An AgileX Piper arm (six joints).
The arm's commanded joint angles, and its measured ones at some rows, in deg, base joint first. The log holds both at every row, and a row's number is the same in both.
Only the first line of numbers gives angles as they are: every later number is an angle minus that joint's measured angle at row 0.
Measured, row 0:
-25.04, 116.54, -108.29, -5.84, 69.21, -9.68
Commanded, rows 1 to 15:
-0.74, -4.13, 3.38, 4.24, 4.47, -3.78
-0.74, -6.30, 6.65, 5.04, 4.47, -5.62
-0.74, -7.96, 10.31, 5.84, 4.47, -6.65
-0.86, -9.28, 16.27, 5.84, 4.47, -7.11
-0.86, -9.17, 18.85, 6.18, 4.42, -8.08
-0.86, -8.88, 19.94, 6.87, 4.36, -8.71
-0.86, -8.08, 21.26, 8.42, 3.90, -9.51
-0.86, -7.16, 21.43, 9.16, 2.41, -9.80
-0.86, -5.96, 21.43, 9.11, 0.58, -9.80
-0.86, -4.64, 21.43, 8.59, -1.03, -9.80
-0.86, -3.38, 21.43, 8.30, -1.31, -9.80
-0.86, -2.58, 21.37, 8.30, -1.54, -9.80
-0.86, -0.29, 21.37, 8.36, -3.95, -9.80
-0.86, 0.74, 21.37, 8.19, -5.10, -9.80
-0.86, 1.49, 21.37, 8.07, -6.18, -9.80
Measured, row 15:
-0.51, 0.52, 21.03, 8.59, -4.47, -9.23
